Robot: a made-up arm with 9 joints. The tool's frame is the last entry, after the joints.
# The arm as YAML. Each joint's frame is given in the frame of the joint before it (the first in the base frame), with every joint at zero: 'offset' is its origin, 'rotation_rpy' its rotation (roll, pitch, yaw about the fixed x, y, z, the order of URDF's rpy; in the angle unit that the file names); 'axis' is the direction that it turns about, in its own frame. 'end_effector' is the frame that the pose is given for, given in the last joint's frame.
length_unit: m
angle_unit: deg
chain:
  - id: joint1
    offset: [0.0, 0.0, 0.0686]
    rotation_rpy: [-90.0, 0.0, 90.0]
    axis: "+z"
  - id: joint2
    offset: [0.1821, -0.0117, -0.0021]
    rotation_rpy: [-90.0, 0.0, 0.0]
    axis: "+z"
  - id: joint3
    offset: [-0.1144, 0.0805, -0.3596]
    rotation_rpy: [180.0, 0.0, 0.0]
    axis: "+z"
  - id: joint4
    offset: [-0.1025, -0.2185, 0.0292]
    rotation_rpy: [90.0, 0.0, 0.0]
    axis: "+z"
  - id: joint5
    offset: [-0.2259, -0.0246, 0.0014]
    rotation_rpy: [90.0, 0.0, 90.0]
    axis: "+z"
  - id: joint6
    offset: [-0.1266, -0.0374, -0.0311]
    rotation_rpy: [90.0, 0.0, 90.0]
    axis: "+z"
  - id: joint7
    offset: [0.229, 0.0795, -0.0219]
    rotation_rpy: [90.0, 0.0, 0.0]
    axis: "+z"
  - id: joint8
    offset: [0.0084, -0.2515, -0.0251]
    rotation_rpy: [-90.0, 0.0, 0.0]
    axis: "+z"
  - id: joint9
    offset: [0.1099, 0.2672, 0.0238]
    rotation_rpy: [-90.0, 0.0, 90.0]
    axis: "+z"
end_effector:
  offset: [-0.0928, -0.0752, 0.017]
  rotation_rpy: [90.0, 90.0, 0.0]
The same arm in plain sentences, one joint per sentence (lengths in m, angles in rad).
The arm has nine revolute joints in a row. What follows holds with every joint at zero, and every direction is one of the base frame's.
The first joint lies 0.0686 m along +z from the base frame's origin and turns about -x.
The second joint lies 0.0021 m along +x and 0.1821 m along +y and 0.0117 m along +z from the first joint and turns about -z.
The third joint lies 0.0805 m along +x and 0.1144 m along -y and 0.3596 m along +z from the second joint and turns about +z.
The fourth joint lies 0.2185 m along +x and 0.1025 m along -y and 0.0292 m along +z from the third joint and turns about +x.
The fifth joint lies 0.0014 m along +x and 0.2259 m along -y and 0.0246 m along -z from the fourth joint and turns about +y.
The sixth joint lies 0.0374 m along -x and 0.0311 m along -y and 0.1266 m along -z from the fifth joint and turns about +z.
The seventh joint lies 0.229 m along +x and 0.0795 m along +y and 0.0219 m along -z from the sixth joint and turns about -y.
The eighth joint lies 0.0084 m along +x and 0.0251 m along +y and 0.2515 m along -z from the seventh joint and turns about +z.
The ninth joint lies 0.1099 m along +x and 0.2672 m along +y and 0.0238 m along +z from the eighth joint and turns about -x.
The tool frame, which is the frame that the pose is given for, lies 0.017 m along -x and 0.0928 m along -y and 0.0752 m along +z from the ninth joint; its axes are parallel to the base frame's.

